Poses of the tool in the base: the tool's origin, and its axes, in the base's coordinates. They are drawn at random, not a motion.
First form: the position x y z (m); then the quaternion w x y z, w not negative.
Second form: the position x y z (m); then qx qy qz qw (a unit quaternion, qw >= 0). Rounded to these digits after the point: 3 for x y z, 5 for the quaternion.
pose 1, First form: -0.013 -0.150 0.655 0.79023 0.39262 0.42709 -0.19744
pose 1, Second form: -0.013 -0.150 0.655 0.39262 0.42709 -0.19744 0.79023
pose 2, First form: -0.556 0.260 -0.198 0.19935 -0.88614 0.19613 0.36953
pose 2, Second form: -0.556 0.260 -0.198 -0.88614 0.19613 0.36953 0.19935
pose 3, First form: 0.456 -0.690 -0.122 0.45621 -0.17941 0.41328 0.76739
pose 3, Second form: 0.456 -0.690 -0.122 -0.17941 0.41328 0.76739 0.45621
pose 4, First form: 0.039 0.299 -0.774 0.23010 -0.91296 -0.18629 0.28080
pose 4, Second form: 0.039 0.299 -0.774 -0.91296 -0.18629 0.28080 0.23010
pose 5, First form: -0.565 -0.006 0.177 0.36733 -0.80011 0.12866 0.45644
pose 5, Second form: -0.565 -0.006 0.177 -0.80011 0.12866 0.45644 0.36733
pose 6, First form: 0.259 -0.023 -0.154 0.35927 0.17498 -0.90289 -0.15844
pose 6, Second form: 0.259 -0.023 -0.154 0.17498 -0.90289 -0.15844 0.35927
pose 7, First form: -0.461 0.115 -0.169 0.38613 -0.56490 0.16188 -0.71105
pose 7, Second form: -0.461 0.115 -0.169 -0.56490 0.16188 -0.71105 0.38613
